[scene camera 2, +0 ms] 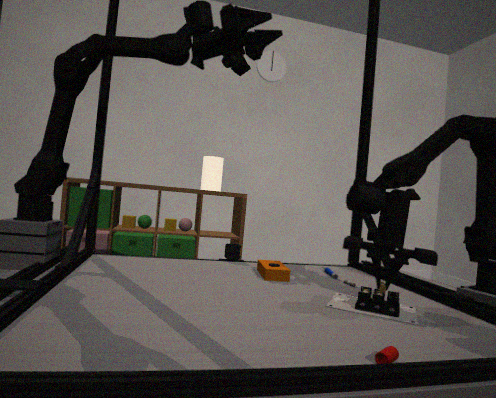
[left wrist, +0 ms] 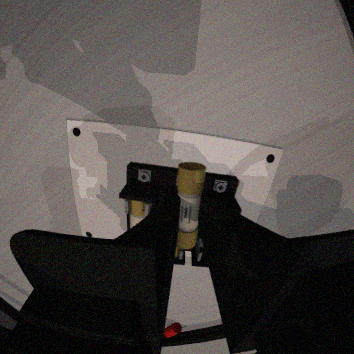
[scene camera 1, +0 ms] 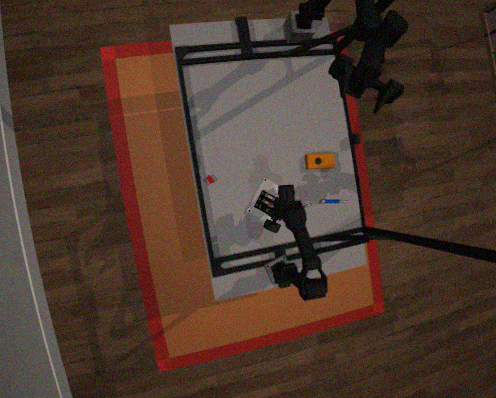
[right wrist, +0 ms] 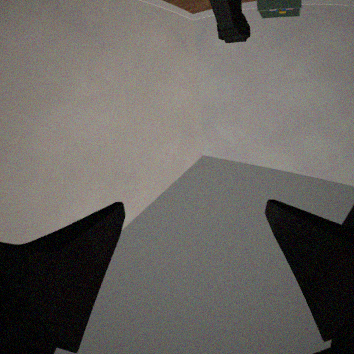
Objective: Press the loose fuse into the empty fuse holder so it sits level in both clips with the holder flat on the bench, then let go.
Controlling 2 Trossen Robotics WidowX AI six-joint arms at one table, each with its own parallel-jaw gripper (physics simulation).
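Frame: origin at the left arm's base, x ahead, y left, z up, level; centimetres.
Where they show: left gripper, fingertip midpoint: [scene camera 2: 381,289] [left wrist: 187,199] [scene camera 1: 273,206]; right gripper, fingertip midpoint: [scene camera 2: 277,24] [scene camera 1: 359,104] [right wrist: 196,208]; left arm's base at its link origin: [scene camera 2: 489,290] [scene camera 1: 279,270]; right arm's base at its link origin: [scene camera 2: 33,219] [scene camera 1: 303,21].
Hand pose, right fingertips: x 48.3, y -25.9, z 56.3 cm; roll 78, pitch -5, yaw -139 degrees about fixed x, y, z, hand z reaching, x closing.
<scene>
Each offset is from my right fingertips to the top centre of the thing.
The black fuse holder [scene camera 1: 263,202] [scene camera 2: 377,306] [left wrist: 167,175] lies on a white plate [scene camera 1: 258,191] [scene camera 2: 340,301] [left wrist: 225,144] on the bench. A fuse @[dx -17.7, dy +15.9, dz -57.1 cm] [left wrist: 137,209] sits in its left bay in the left wrist view. My left gripper [scene camera 2: 382,277] [left wrist: 187,199] is shut on the loose fuse @[dx -21.9, dy +16.7, dz -55.4 cm] [scene camera 2: 383,286] [left wrist: 189,212], which has brass caps and a pale body. That fuse is over the holder, right of the seated one in the left wrist view, its far end looking higher. The fingers hide whether it touches the clips. My right gripper [scene camera 2: 276,25] [right wrist: 196,208] is open and empty, high up.
An orange block @[dx -13.2, dy -12.6, dz -56.9 cm] [scene camera 1: 327,161] [scene camera 2: 273,273] with a dark round spot lies beyond the holder in scene camera 2. A blue-handled tool @[dx -33.3, dy -12.2, dz -58.9 cm] [scene camera 1: 331,201] [scene camera 2: 330,272] lies nearby. A red cylinder @[dx +0.0, dy +36.0, dz -58.5 cm] [scene camera 1: 210,179] [scene camera 2: 387,355] [left wrist: 173,330] lies near the bench edge. Black frame bars surround the bench.
</scene>
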